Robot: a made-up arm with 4 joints.
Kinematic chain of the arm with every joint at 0, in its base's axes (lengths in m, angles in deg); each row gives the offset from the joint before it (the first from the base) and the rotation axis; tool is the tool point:
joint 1: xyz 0 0 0.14 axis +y
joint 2: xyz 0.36 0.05 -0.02 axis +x
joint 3: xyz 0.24 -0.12 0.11 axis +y
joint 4: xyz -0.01 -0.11 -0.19 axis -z
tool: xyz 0 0.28 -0.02
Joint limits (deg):
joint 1: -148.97..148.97
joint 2: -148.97..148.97
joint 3: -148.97..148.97
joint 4: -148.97..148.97
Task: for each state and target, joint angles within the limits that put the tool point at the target. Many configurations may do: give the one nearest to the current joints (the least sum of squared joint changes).
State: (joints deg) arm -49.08 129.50 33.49 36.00
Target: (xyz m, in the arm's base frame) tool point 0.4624 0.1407 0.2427
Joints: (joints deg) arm -7.91 119.15 64.11 32.35
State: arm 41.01 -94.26 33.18 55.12
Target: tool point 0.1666 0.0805 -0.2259
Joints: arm 56.78 -89.04 83.90 14.10
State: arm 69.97 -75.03 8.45 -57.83
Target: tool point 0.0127 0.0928 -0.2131
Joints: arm 84.08 -76.62 39.18 -29.55
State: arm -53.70 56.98 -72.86 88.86
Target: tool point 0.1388 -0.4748 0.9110
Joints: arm -81.13 42.30 -96.58 124.11
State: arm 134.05 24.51 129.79 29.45
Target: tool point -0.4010 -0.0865 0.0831
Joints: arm 145.79 11.23 96.03 76.52
